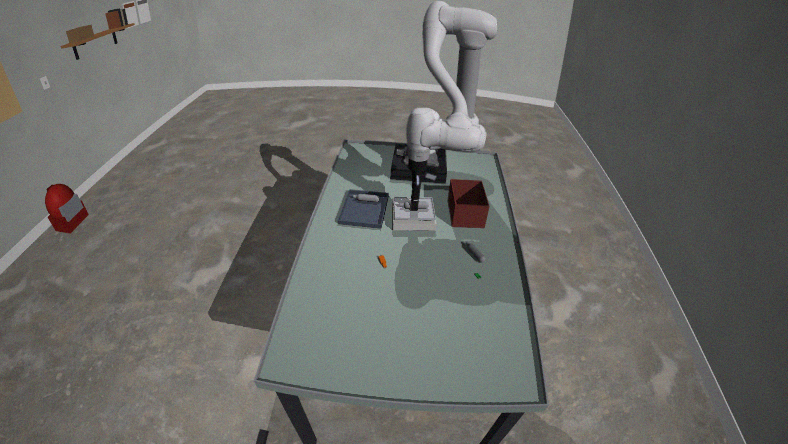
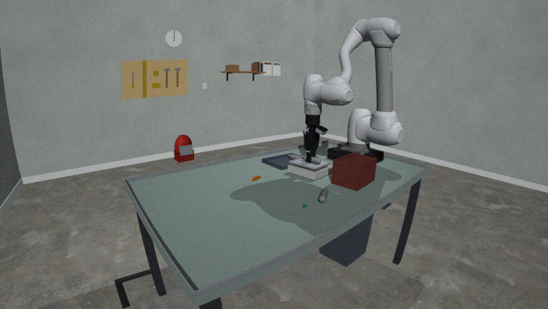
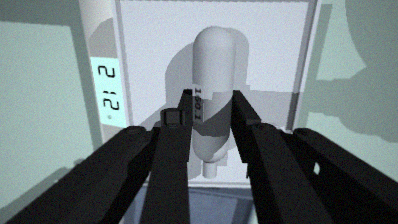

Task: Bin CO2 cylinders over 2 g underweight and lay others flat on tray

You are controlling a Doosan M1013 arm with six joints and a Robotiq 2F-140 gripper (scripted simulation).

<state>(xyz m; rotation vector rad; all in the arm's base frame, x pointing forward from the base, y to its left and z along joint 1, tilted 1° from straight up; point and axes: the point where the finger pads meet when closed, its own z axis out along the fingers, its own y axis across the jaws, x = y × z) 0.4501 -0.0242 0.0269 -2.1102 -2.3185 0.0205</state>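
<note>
Right now my hand is 40 mm above the white scale plate. From my hand the other things lie so: blue-grey tray 220 mm to the right, 90 mm below, 40 mm behind; white scale 60 mm below, 10 mm behind; red scrap bin 240 mm to the left, 70 mm below, 70 mm behind.
</note>
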